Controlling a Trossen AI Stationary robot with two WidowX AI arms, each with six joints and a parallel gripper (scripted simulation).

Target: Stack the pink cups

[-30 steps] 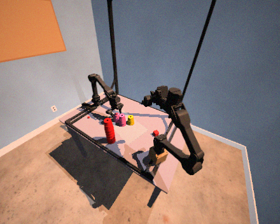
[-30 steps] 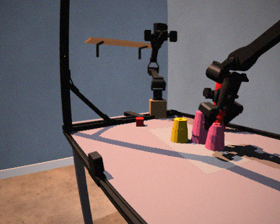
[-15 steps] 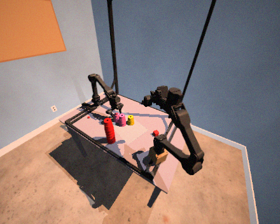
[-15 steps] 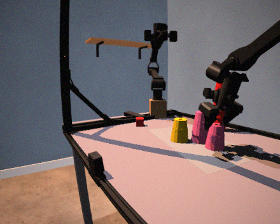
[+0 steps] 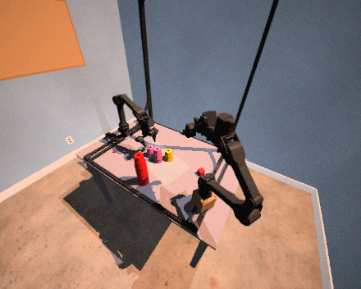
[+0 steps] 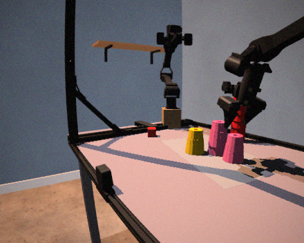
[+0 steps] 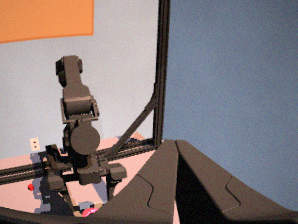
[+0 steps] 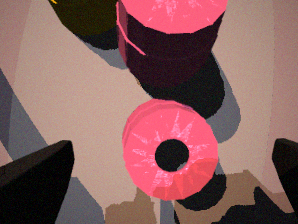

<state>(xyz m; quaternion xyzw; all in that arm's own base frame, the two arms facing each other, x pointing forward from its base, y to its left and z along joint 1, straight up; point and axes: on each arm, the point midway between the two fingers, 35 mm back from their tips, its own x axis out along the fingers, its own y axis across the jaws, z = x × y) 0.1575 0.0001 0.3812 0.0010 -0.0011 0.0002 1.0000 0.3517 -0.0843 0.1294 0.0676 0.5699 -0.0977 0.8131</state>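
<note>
Now: the yellow cup 6 cm behind my left hand, 28 cm to the right of it and 44 cm below it. Also, from my left hand: red block: 13 cm behind, 47 cm below; pale mat: 1 cm behind, 32 cm to the right, 49 cm below.
</note>
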